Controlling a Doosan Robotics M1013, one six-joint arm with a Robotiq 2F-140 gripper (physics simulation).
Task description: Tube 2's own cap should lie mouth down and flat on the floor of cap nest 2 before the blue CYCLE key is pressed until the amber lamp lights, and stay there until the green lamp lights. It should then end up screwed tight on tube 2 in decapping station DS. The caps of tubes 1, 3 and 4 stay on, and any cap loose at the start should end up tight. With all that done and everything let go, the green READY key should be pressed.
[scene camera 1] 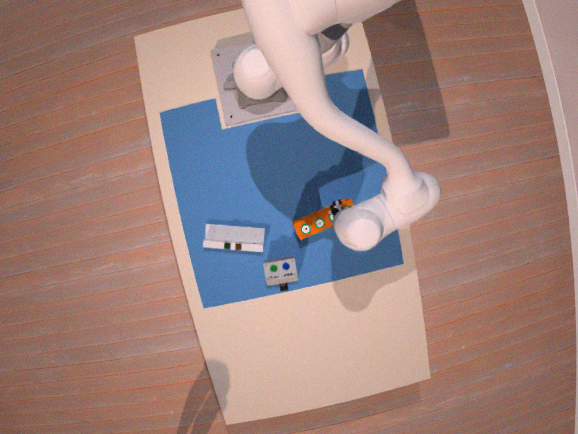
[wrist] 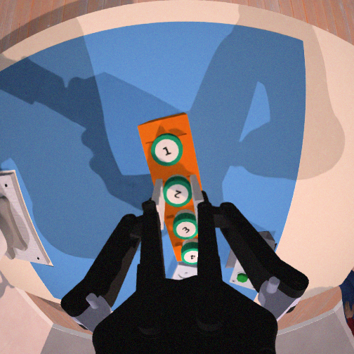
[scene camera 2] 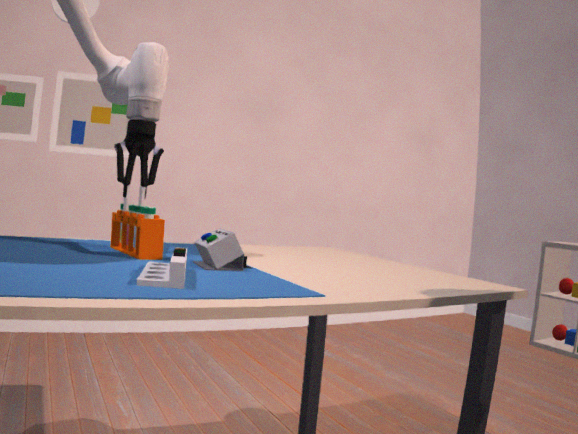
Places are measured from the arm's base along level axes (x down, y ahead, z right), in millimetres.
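Pixels of known places: gripper, fingertip midpoint: [scene camera 1: 333, 216] [scene camera 2: 133, 211].
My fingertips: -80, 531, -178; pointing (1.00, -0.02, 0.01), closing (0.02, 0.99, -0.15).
Behind a point stands the place of what it marks, as x, y, z.
An orange rack [scene camera 1: 312, 231] [scene camera 2: 151, 240] [wrist: 172, 124] holds the tubes, with numbered green-rimmed caps on top. Cap 2 [wrist: 177, 190] sits between cap 1 [wrist: 167, 149] and cap 3 [wrist: 185, 227]; cap 4 [wrist: 190, 255] is at the rack's other end. My gripper [scene camera 2: 134, 199] [wrist: 176, 186] points down over the rack, its pads closed against both sides of cap 2. The pads' lower ends are partly hidden. The white block [scene camera 1: 235, 233] {14, 543, 176} [scene camera 2: 154, 275] {16, 530, 227} has several recesses and two dark lamps. A grey console carries a green key [scene camera 1: 273, 268] {-46, 683, 57} [scene camera 2: 212, 238] {-42, 682, 68} [wrist: 242, 277] and a blue key [scene camera 1: 286, 266] {-46, 683, 10} [scene camera 2: 206, 236] {-42, 680, 23}.
The grey console [scene camera 1: 280, 280] {-48, 730, 39} [scene camera 2: 220, 252] {-15, 695, 91} stands near the front edge of the blue mat [scene camera 1: 200, 175] {25, 309, 272}, between the white block and the orange rack. The robot's base plate [scene camera 1: 225, 107] {7, 75, 139} [wrist: 35, 240] is at the back. Caps 1 and 3 stand close beside the fingers.
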